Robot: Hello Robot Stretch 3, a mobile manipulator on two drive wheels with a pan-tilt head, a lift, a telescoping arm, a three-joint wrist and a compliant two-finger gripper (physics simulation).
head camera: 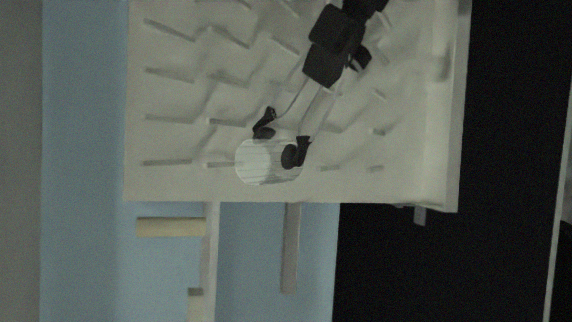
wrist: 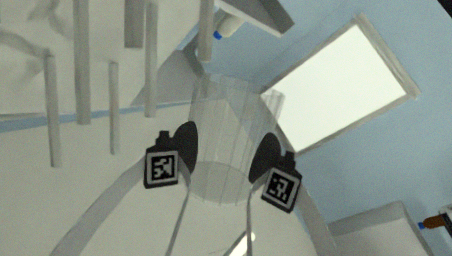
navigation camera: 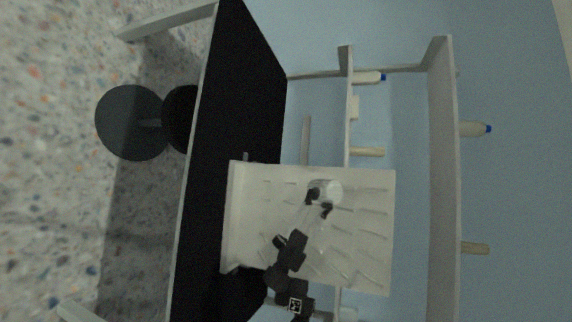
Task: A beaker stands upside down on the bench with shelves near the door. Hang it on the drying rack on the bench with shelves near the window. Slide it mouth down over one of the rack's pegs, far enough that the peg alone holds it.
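Frame: origin at the robot's base, x left, y ahead, z down, level; centimetres.
Seen in the pictures: gripper, between the fingertips: (head camera: 270, 156) (wrist: 226, 145) (navigation camera: 323, 193).
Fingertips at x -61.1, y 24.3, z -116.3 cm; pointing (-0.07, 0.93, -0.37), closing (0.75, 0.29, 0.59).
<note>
Pixels of each thing's top centre, then the offset from my fingertips to it. "*": a spot on its surface instead. Level surfaces: height alone.
- clear beaker, centre of its top: (wrist: 188, 163) (head camera: 233, 160) (navigation camera: 342, 192) dx -0.4, dy +1.0, dz -5.7 cm
- white drying rack, a spot on its surface: (head camera: 170, 187) (navigation camera: 371, 175) * dx -14.6, dy +12.9, dz -15.0 cm
- black bench top, height of its surface: dz +40.1 cm
My gripper (head camera: 278, 145) (navigation camera: 320, 200) (wrist: 226, 145) is shut on the clear beaker (head camera: 257, 162) (navigation camera: 330, 191) (wrist: 225, 127), with a dark pad on each side of its wall. In the head view the beaker's pale round base faces the rack's top side, at the left, and its mouth faces the rack's base ledge. The white drying rack (head camera: 170, 187) (navigation camera: 370, 178) stands behind the beaker, with rows of pegs. The beaker overlaps a peg (head camera: 219, 164) in the lowest row of the head view; whether that peg is inside it cannot be told.
The rack stands on the black bench top (head camera: 510, 150) (navigation camera: 240, 75). Shelves (navigation camera: 348, 120) (navigation camera: 442, 175) on the blue wall hold bottles (navigation camera: 367, 77) (navigation camera: 472, 129). A round dark stool (navigation camera: 131, 122) stands by the bench. A bright window or panel (wrist: 332, 90) shows in the wrist view.
</note>
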